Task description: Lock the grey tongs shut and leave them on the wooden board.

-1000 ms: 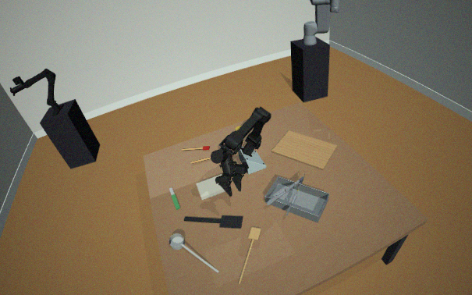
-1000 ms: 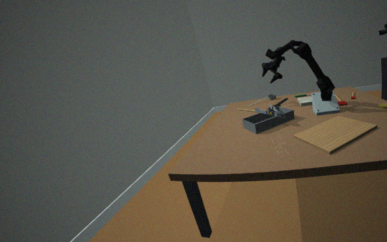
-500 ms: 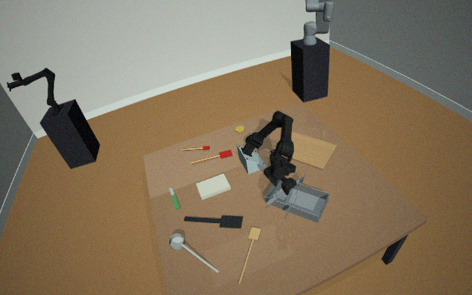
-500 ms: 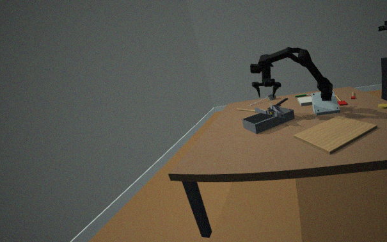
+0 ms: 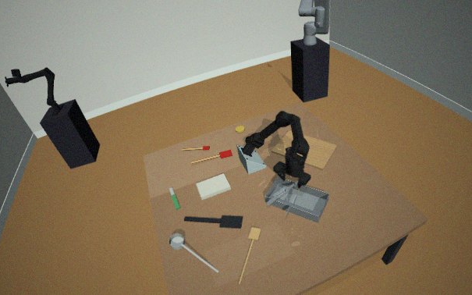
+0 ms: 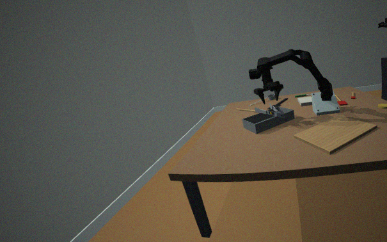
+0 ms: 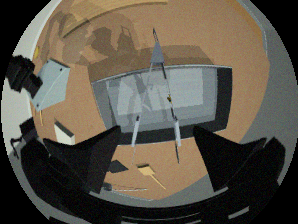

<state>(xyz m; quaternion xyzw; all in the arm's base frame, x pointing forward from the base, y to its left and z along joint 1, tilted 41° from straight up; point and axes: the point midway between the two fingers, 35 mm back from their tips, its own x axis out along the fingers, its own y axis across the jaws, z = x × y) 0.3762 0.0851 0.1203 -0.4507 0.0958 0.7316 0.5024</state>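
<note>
Now: gripper tip 10 cm above the grey roasting tin, 2 cm to the right of it and 2 cm short of it. Also, from my gripper tip: black spatula 42 cm to the right, 12 cm below, 1 cm behind; then wooden board 35 cm behind, 23 cm to the left, 12 cm below; then white block 39 cm to the right, 25 cm behind, 11 cm below.
</note>
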